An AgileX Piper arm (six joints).
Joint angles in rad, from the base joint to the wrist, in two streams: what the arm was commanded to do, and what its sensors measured. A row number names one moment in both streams.
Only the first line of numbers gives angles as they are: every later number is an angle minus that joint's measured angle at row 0.
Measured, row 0:
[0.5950, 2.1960, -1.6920, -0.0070, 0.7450, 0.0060]
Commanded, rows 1 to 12:
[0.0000, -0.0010, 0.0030, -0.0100, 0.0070, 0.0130]
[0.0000, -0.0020, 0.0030, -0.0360, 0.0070, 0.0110]
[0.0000, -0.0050, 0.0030, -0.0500, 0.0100, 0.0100]
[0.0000, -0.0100, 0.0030, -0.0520, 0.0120, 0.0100]
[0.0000, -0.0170, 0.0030, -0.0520, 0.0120, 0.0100]
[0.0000, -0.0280, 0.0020, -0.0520, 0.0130, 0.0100]
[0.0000, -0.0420, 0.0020, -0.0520, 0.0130, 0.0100]
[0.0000, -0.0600, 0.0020, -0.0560, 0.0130, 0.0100]
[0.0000, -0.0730, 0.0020, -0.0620, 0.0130, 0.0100]
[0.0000, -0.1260, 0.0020, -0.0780, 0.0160, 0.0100]
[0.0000, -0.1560, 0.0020, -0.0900, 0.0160, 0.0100]
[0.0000, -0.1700, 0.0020, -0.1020, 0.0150, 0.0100]
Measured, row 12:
[0.0000, -0.1250, 0.0000, -0.0730, 0.0150, 0.0080]
